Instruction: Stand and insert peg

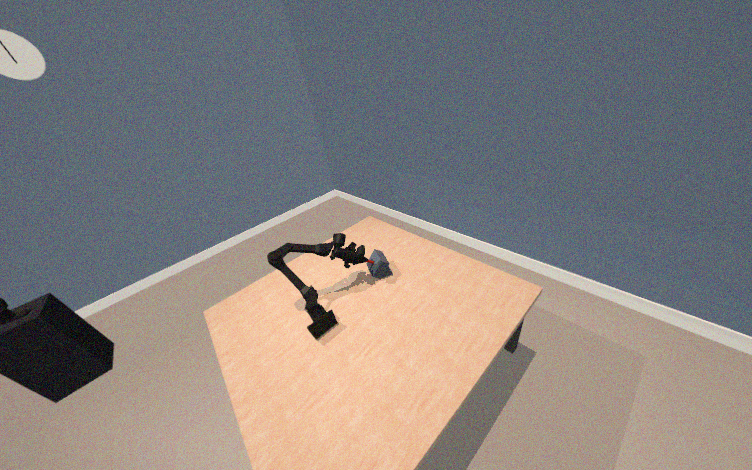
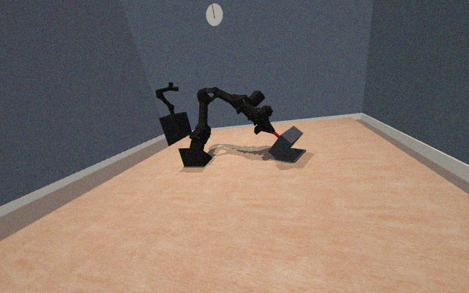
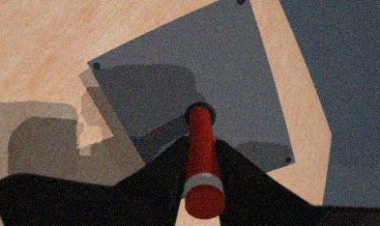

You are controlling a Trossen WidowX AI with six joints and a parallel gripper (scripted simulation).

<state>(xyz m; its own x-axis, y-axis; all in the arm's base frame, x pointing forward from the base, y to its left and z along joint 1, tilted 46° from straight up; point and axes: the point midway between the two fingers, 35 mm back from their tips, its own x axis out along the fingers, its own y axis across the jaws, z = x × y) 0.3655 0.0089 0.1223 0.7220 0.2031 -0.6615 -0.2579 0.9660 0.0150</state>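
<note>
Now: gripper tip 50 mm short of the grey sloped panel, 20 mm to the left of it and 40 mm above it. Round my gripper tip: red peg (10 mm behind, 10 mm above).
</note>
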